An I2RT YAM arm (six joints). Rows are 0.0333 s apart.
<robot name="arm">
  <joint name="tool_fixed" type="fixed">
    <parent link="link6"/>
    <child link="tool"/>
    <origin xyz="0 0 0" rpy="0 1.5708 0"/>
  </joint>
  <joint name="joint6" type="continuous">
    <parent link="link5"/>
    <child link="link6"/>
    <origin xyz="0.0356 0 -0.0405" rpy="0 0 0"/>
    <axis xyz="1 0 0"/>
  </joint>
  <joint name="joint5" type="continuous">
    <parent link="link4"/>
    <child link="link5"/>
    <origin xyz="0.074 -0.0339 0.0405" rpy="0 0 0"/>
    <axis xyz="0 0 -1"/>
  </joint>
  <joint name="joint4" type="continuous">
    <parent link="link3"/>
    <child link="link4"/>
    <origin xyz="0.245 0.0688 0.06" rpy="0 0 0"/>
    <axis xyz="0 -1 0"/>
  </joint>
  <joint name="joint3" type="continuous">
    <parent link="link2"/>
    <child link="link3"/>
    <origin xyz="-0.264 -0.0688 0" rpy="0 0 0"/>
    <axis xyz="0 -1 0"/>
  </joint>
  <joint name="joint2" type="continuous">
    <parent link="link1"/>
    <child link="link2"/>
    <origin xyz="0.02 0.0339 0.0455" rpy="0 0 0"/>
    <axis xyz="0 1 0"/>
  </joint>
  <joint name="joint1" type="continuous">
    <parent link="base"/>
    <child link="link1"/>
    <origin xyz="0 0 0.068" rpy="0 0 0"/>
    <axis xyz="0 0 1"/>
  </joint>
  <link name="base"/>
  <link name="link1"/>
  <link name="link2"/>
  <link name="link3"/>
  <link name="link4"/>
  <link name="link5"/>
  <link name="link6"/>
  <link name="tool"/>
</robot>
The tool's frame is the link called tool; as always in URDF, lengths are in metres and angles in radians. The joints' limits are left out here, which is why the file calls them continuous.
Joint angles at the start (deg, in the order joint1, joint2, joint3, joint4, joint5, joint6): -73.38 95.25 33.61 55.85 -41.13 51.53
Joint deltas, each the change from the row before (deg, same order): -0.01 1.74 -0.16 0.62 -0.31 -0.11; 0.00 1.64 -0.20 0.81 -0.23 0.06; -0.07 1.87 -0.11 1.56 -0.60 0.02; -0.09 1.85 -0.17 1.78 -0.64 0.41; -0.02 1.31 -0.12 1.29 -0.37 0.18; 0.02 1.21 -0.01 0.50 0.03 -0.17; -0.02 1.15 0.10 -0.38 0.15 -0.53; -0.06 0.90 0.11 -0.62 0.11 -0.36; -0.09 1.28 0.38 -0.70 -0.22 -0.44; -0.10 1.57 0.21 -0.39 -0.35 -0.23; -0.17 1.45 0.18 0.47 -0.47 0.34; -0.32 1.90 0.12 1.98 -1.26 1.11; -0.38 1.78 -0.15 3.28 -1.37 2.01; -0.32 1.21 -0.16 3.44 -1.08 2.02; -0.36 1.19 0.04 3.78 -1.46 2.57
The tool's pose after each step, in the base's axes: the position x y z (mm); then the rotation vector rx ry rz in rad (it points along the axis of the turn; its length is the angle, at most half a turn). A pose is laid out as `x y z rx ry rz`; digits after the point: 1 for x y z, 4 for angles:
112.6 -295.1 170.5 1.1607 1.2052 0.3221
113.0 -295.9 162.6 1.1754 1.2104 0.3344
113.2 -297.1 155.2 1.1770 1.2161 0.3459
113.2 -297.9 148.0 1.1799 1.2175 0.3615
113.4 -298.4 142.9 1.1807 1.2192 0.3702
113.7 -299.0 137.4 1.1903 1.2232 0.3737
113.8 -299.8 131.2 1.2087 1.2316 0.3760
113.5 -300.4 125.8 1.2286 1.2382 0.3805
113.6 -301.9 119.4 1.2476 1.2485 0.3904
113.4 -302.7 111.3 1.2701 1.2578 0.4064
112.9 -303.6 105.1 1.2837 1.2581 0.4227
111.9 -304.7 98.9 1.2839 1.2516 0.4506
110.3 -305.0 94.6 1.2759 1.2337 0.4808
109.0 -305.4 93.5 1.2585 1.2141 0.5012
107.8 -306.3 93.8 1.2348 1.1926 0.5291

